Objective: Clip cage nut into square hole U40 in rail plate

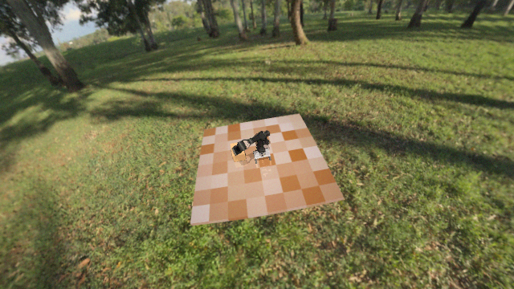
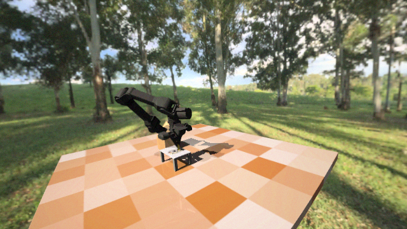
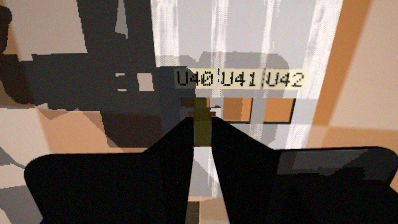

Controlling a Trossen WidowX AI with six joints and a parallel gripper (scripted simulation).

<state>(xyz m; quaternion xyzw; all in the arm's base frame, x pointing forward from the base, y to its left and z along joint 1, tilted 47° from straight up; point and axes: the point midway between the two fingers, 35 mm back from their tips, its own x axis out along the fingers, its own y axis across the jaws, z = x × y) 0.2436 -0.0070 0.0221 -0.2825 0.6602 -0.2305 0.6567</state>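
My gripper tip is 10 mm above the cage nut.
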